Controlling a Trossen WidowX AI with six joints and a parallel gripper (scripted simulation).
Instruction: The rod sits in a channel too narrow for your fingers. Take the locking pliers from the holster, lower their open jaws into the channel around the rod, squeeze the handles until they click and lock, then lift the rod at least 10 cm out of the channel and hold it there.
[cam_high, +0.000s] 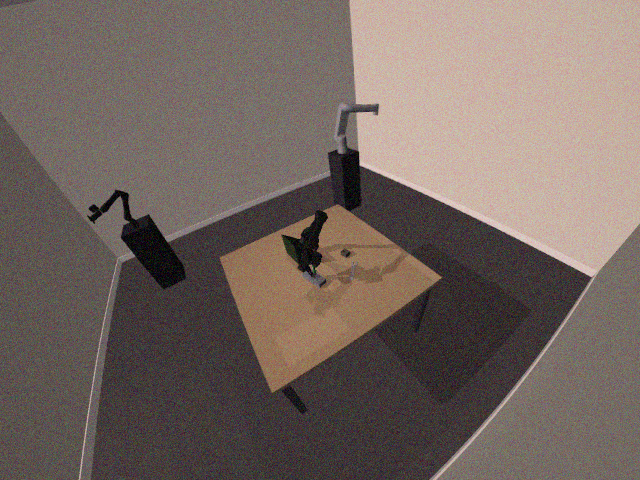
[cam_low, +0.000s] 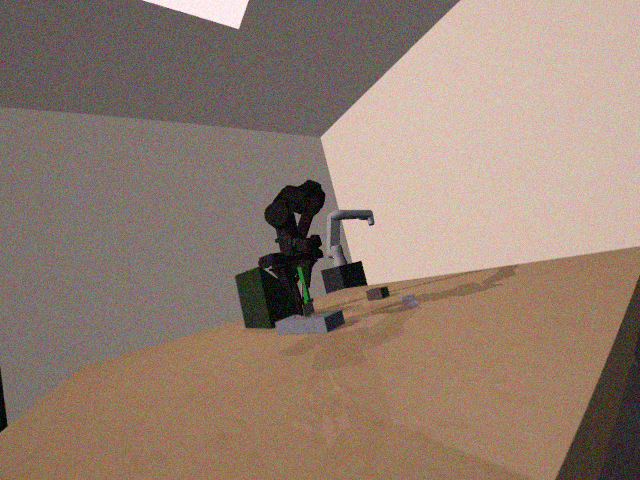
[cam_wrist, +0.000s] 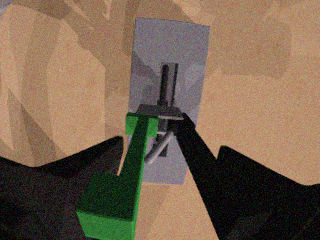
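Right now my gripper tip is 20 mm to the left of the dark handle. The rest, counted from my gripper tip: grey channel block (80 mm below); grey piece (290 mm to the left, 100 mm below, 100 mm ahead); dark rod (90 mm below, 10 mm to the left).
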